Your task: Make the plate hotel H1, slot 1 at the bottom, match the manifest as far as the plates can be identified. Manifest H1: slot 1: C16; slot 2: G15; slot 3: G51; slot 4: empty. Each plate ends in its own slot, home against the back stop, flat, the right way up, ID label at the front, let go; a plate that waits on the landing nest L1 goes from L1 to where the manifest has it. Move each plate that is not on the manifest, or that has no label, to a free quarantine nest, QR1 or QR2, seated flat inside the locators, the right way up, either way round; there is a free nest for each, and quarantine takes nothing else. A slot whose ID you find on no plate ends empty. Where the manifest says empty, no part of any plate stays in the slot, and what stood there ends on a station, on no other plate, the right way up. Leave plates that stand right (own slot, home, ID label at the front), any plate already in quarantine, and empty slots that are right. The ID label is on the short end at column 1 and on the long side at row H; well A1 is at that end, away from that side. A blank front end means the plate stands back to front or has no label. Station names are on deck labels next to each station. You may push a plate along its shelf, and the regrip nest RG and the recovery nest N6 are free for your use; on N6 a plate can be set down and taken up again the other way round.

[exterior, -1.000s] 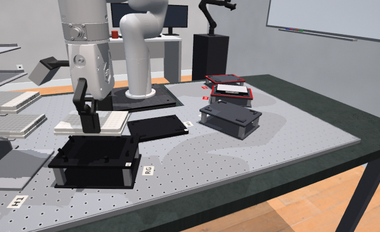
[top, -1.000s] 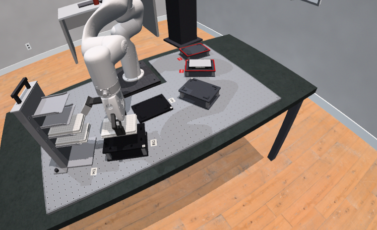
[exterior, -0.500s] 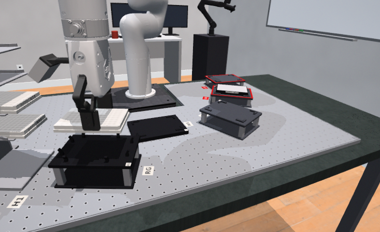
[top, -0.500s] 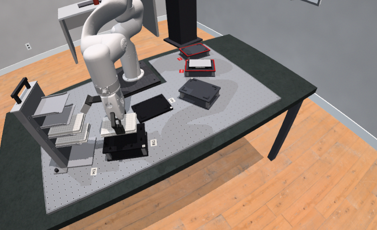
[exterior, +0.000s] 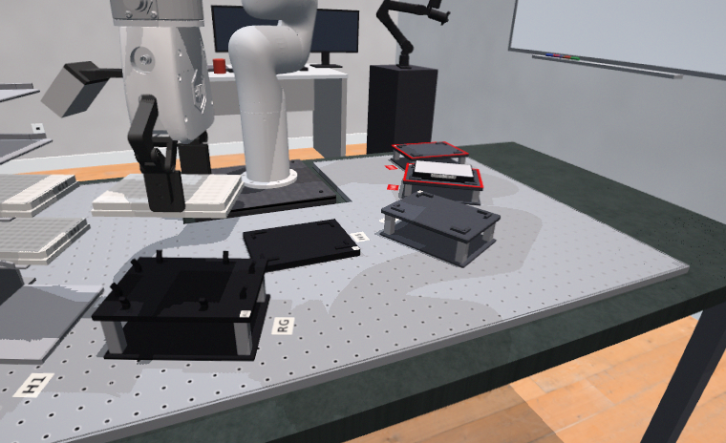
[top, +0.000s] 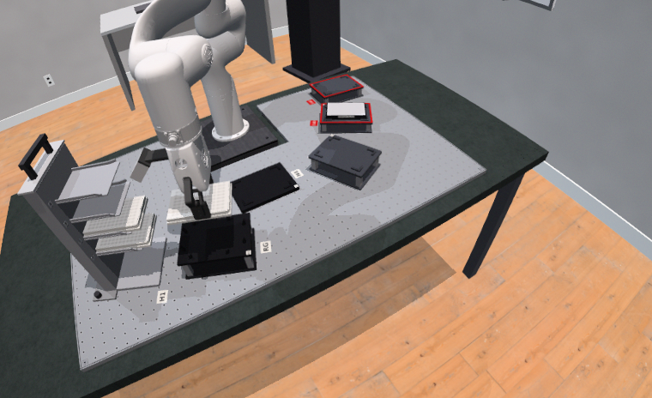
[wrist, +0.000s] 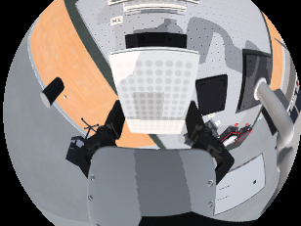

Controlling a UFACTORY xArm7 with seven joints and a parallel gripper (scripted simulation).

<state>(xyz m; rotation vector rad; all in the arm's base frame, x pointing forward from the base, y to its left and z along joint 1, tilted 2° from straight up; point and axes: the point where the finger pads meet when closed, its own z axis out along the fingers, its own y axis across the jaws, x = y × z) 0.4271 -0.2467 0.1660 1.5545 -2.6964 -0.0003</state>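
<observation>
Now: hand 18 cm to the right of the flat black nest N6, 18 cm above it and 12 cm past it. From my hand the other things lie so: deck label H1: 18 cm to the right, 18 cm below, 1 cm ahead; then black regrip nest RG: 13 cm below, 1 cm to the right, 1 cm behind; then RG deck label: 18 cm below, 8 cm to the left, 5 cm ahead.
</observation>
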